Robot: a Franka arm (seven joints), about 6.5 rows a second.
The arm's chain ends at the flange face. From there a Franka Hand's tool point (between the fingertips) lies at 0.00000 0.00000 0.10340 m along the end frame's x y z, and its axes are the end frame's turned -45 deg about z.
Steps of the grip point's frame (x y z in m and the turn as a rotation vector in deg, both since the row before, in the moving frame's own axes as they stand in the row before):
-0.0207 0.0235 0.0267 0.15 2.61 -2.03
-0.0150 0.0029 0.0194 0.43 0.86 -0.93
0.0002 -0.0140 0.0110 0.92 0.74 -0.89
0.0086 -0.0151 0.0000 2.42 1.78 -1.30
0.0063 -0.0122 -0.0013 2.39 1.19 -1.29
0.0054 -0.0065 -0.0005 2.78 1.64 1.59
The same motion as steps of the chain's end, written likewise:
-0.0011 0.0348 0.0268 1.95 1.74 -2.03
-0.0091 0.0143 0.0194 0.91 0.30 -0.93
-0.0095 -0.0079 0.0110 1.17 -0.13 -0.89
-0.0037 -0.0114 0.0001 2.97 -0.45 -1.30
-0.0026 -0.0085 -0.0012 2.53 -0.85 -1.29
0.0006 -0.0028 -0.0003 3.13 -0.81 1.59

